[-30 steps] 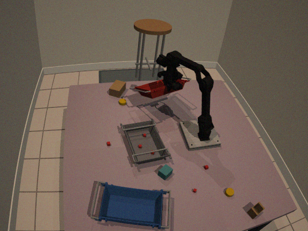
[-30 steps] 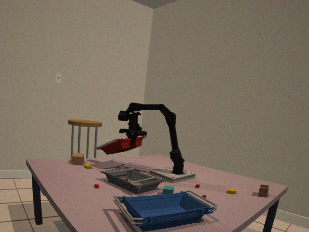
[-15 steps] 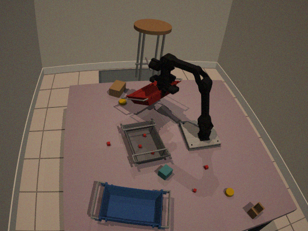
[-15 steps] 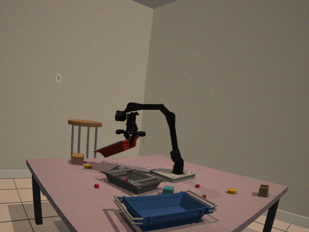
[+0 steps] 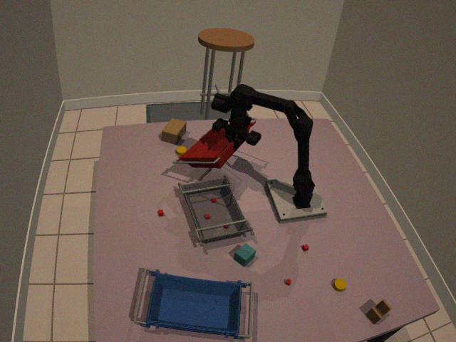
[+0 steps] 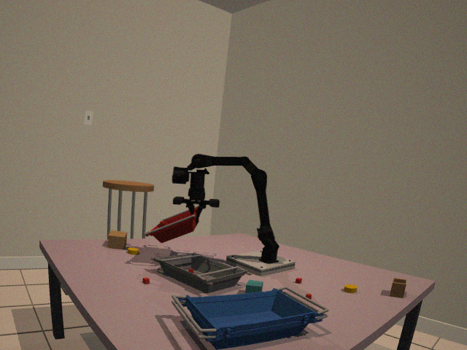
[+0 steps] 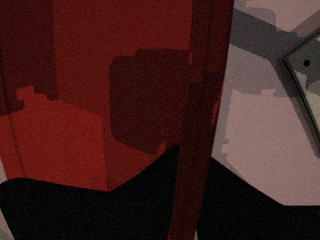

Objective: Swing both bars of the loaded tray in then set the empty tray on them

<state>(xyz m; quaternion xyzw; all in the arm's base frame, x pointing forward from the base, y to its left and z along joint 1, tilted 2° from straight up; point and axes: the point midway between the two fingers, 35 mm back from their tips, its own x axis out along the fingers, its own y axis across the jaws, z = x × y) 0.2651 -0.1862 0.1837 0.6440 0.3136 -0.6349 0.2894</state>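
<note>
My gripper tip is 60 mm short of the red tray, 50 mm to the left of it and 10 mm above it. The rest, counted from my gripper tip: teal cube 400 mm to the left, 160 mm below, 20 mm ahead; then small brown box 750 mm to the left, 420 mm behind, 160 mm below; then tan box 330 mm to the right, 220 mm ahead, 150 mm below.
</note>
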